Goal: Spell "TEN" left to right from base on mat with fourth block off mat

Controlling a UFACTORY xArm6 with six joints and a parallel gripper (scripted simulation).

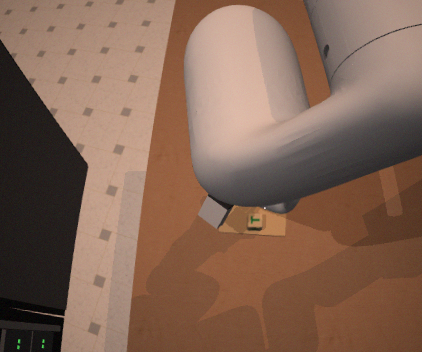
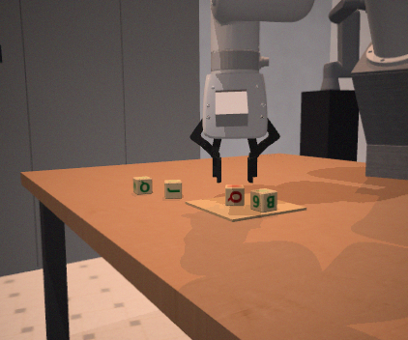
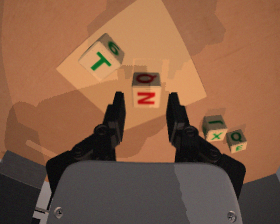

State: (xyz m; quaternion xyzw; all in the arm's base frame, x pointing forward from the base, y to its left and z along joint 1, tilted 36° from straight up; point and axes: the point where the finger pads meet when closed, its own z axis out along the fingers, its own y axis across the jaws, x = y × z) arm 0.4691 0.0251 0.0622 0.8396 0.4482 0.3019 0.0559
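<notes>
Now: hand 60 mm above the tan mat, 10 mm to the right of it and 10 mm past it. Also, from my hand: X block: 120 mm to the right, 60 mm ahead, 40 mm below; E block: 190 mm to the right, 90 mm ahead, 40 mm below; T block: 60 mm to the left, 40 mm below, 20 mm behind.
</notes>
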